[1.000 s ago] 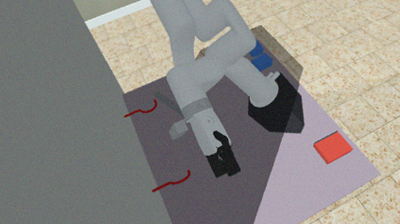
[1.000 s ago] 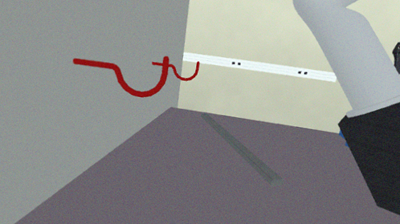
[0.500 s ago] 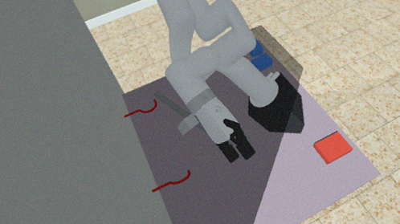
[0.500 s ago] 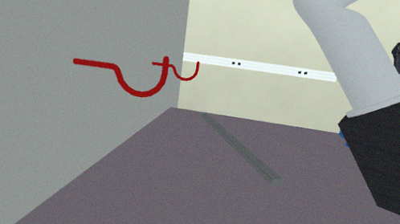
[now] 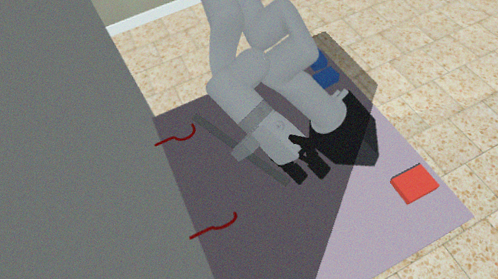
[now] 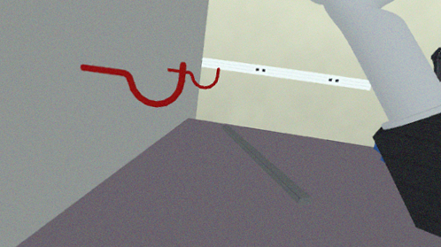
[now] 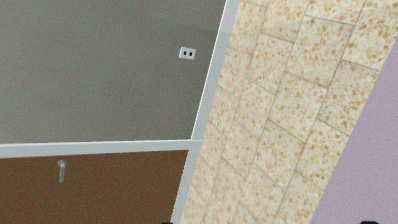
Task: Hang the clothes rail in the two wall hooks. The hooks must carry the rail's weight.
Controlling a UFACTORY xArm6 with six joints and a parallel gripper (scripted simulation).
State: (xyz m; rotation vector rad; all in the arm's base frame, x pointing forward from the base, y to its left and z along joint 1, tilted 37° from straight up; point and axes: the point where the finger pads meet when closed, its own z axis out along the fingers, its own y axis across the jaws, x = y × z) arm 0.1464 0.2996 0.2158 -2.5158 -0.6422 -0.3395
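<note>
Now: the grey clothes rail 4 cm behind my hand, 38 cm to the right of it and 39 cm below it. From my hand the other things lie so: red flat block 38 cm behind, 14 cm to the left, 39 cm below; then grey wall 26 cm ahead, 31 cm to the right, 3 cm above.
</note>
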